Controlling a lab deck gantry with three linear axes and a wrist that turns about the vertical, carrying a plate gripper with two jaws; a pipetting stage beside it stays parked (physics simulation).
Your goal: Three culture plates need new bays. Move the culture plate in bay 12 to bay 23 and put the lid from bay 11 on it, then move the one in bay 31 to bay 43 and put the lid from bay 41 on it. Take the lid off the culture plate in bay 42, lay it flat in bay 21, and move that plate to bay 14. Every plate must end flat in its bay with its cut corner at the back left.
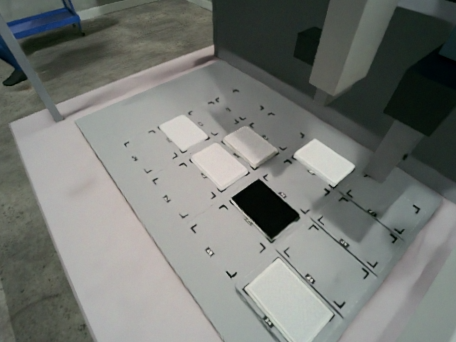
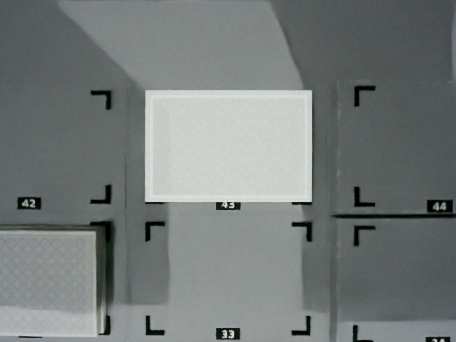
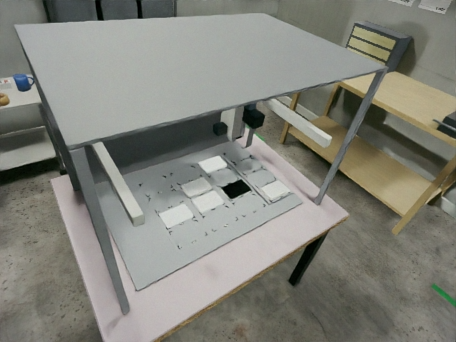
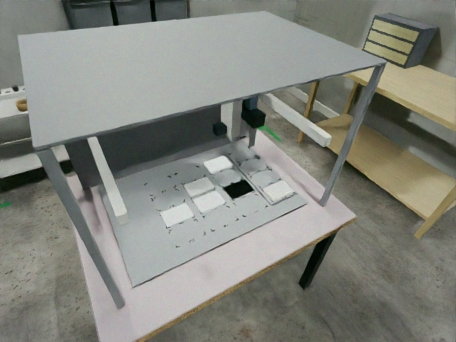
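Seen in the pictures: gripper, fingertip midpoint: [image 1: 385, 164] [image 3: 243, 142] [image 4: 246, 141]; robot's base, origin of the base link: [image 1: 125, 144] [image 3: 179, 248] [image 4: 177, 246].
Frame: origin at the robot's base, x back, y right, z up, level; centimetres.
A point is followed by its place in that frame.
My gripper [image 1: 377, 176] {y -30.0, x -52.2, z 16.0 cm} [image 3: 248, 144] {y -30.0, x -52.2, z 16.0 cm} [image 4: 251, 145] {y -30.0, x -52.2, z 16.0 cm} is raised over the back right of the deck, with no plate under it; it appears open, but one jaw is hidden. A white plate [image 1: 325, 162] {y -35.7, x -40.0, z 1.7 cm} [image 2: 228, 146] {y -36.4, x -39.2, z 1.7 cm} [image 3: 213, 164] {y -35.6, x -38.8, z 1.7 cm} [image 4: 219, 164] {y -35.2, x -39.6, z 1.7 cm} lies flat in bay 43, apparently lidded. A black-topped plate [image 1: 265, 209] {y -14.4, x -40.0, z 1.7 cm} [image 3: 236, 189] {y -14.3, x -38.8, z 1.6 cm} [image 4: 238, 189] {y -14.5, x -38.7, z 1.6 cm} lies in bay 23. A pale plate [image 1: 289, 301] {y -4.2, x -55.8, z 2.9 cm} [image 3: 275, 191] {y -3.0, x -54.5, z 2.9 cm} [image 4: 278, 191] {y -3.2, x -54.6, z 2.9 cm} sits in bay 14. A thin white lid [image 1: 183, 132] {y -14.8, x -7.0, z 0.8 cm} [image 3: 175, 216] {y -14.6, x -5.6, z 0.8 cm} [image 4: 176, 215] {y -14.5, x -5.9, z 0.8 cm} lies flat in bay 21. Bays 12, 31, 41 and 42 hold no plate. Cut corners are too small to judge.
A white plate [image 1: 219, 166] {y -14.4, x -23.9, z 1.4 cm} [image 3: 208, 201] {y -14.5, x -22.6, z 1.4 cm} [image 4: 209, 201] {y -14.5, x -22.5, z 1.4 cm} stands in bay 22. A plate with visible wells [image 1: 250, 146] {y -25.1, x -23.7, z 1.4 cm} [image 2: 47, 282] {y -25.8, x -25.2, z 1.4 cm} [image 3: 196, 187] {y -25.1, x -22.3, z 1.4 cm} [image 4: 199, 187] {y -24.9, x -22.5, z 1.4 cm} stands in bay 32. The parked pipetting column [image 1: 345, 45] {y -22.4, x -41.1, z 35.0 cm} [image 3: 231, 124] {y -23.5, x -37.3, z 34.5 cm} [image 4: 230, 122] {y -23.4, x -37.3, z 35.6 cm} hangs beside my gripper.
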